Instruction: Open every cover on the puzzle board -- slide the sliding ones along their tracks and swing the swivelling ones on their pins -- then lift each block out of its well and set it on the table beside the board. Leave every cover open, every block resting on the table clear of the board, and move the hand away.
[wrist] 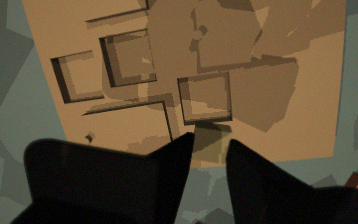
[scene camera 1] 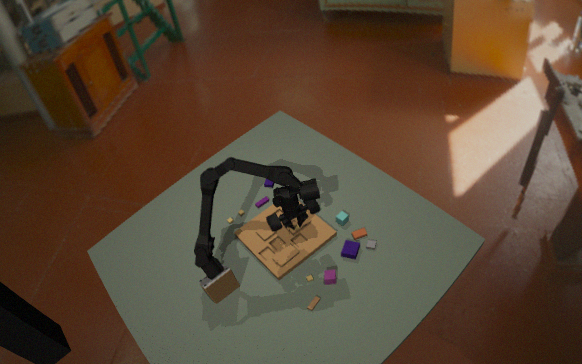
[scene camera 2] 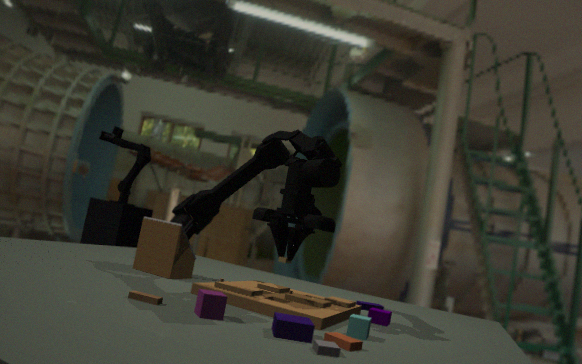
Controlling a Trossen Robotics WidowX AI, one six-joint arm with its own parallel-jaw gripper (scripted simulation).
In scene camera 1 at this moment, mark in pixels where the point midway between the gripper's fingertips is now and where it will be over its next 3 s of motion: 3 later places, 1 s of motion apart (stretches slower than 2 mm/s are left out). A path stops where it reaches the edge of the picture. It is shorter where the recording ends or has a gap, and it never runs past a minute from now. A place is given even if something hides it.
The gripper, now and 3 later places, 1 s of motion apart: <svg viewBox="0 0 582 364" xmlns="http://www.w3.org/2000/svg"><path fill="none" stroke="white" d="M296 227L299 251L293 275L296 281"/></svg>
